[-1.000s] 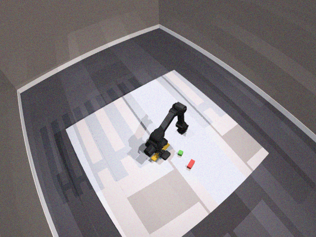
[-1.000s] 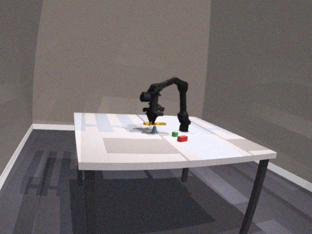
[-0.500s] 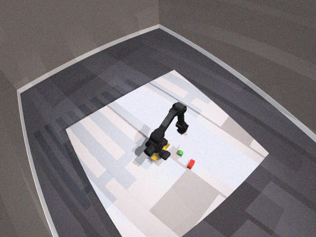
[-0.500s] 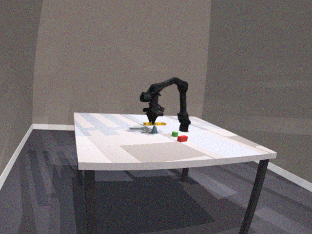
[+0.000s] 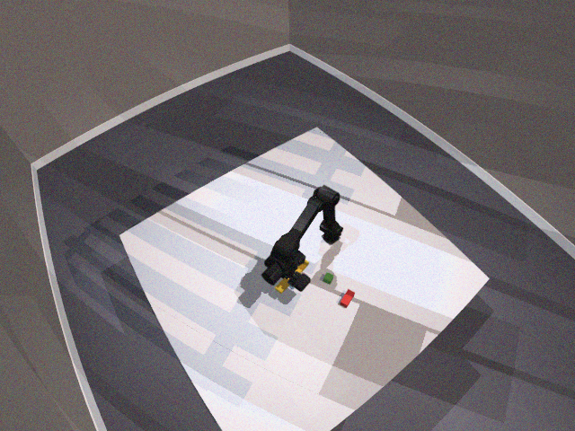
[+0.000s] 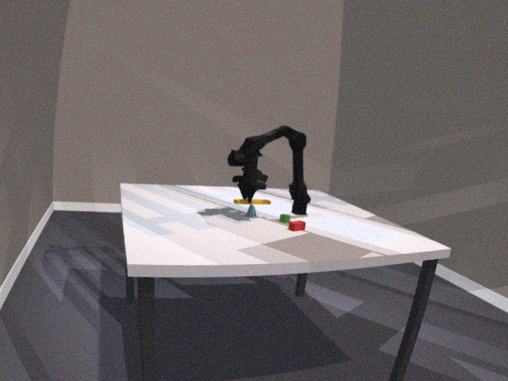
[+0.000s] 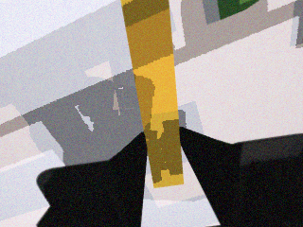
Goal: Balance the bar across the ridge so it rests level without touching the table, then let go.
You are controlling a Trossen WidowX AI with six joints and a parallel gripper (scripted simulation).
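My gripper tip is now 30 mm past the yellow bar and 10 mm to the left of it. The rest, counted from my gripper tip: red block 160 mm behind, 200 mm to the left, 50 mm below; green cube 150 mm behind, 70 mm to the left, 50 mm below.
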